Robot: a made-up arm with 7 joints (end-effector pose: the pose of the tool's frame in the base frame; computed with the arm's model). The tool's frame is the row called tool.
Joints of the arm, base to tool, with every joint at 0 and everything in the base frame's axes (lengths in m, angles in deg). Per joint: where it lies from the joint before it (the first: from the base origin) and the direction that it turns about. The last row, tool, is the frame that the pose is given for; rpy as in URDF.
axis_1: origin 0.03 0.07 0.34 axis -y
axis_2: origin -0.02 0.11 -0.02 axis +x
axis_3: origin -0.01 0 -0.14 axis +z
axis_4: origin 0 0.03 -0.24 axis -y
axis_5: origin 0 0 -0.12 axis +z
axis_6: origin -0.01 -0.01 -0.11 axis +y
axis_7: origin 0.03 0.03 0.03 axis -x
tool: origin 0 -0.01 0.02 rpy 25.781 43.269 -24.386
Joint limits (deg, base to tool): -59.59..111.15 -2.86..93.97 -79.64..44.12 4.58..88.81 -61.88..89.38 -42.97..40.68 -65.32..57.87
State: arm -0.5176 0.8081 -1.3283 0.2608 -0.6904 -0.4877 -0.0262
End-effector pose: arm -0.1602 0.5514 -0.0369 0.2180 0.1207 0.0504 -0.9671
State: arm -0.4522 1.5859 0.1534 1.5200 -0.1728 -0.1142 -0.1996
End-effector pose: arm 0.1785 0.5529 0.3194 0.2404 0.8521 -0.2887 -0.3645
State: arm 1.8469 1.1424 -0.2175 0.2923 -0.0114 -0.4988 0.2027
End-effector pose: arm 0.2318 0.6905 0.4178 0.4191 0.6955 -0.4427 0.3805
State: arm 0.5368 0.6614 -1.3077 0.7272 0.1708 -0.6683 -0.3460
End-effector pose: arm 0.3038 0.4261 -0.0661 0.5785 0.5723 -0.4529 -0.3642
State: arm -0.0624 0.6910 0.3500 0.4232 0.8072 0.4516 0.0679
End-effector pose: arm 0.0456 0.6059 -0.0463 0.8954 0.2447 0.2712 0.2547
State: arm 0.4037 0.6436 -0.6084 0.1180 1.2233 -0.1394 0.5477
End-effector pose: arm 0.2047 0.5432 -0.0650 0.9547 0.2867 -0.0637 0.0476
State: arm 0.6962 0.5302 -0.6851 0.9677 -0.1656 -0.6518 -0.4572
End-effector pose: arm 0.4104 0.3749 0.0399 0.4665 0.5996 -0.6484 -0.0499
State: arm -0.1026 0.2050 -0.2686 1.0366 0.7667 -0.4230 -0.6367
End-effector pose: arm 0.1084 0.2644 -0.1549 0.8857 0.3555 -0.0432 0.2956
